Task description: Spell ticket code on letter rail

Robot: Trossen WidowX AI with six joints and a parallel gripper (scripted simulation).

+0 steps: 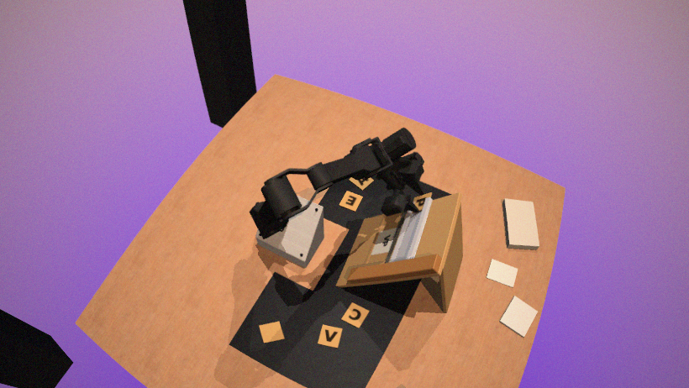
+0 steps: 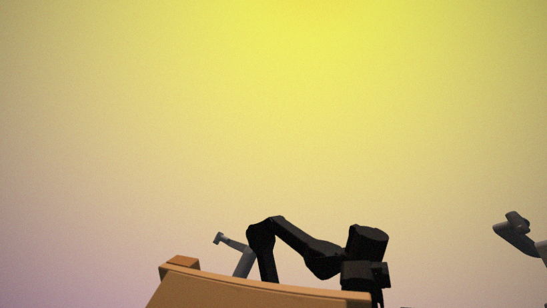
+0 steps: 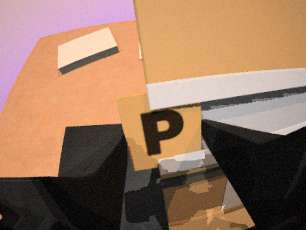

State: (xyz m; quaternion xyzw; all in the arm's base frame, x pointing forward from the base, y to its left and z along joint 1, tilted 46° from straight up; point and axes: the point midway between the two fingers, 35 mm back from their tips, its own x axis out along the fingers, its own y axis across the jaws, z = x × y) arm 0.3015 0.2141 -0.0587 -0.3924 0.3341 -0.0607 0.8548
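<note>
Now: the white ticket 11 cm to the right of my gripper tip, 7 cm below it and 4 cm behind it. Round my gripper tip: black mat: 18 cm to the right, 17 cm below, 13 cm behind; p tile: right at my gripper tip; e tile: 22 cm behind, 17 cm below, 2 cm to the left.
</note>
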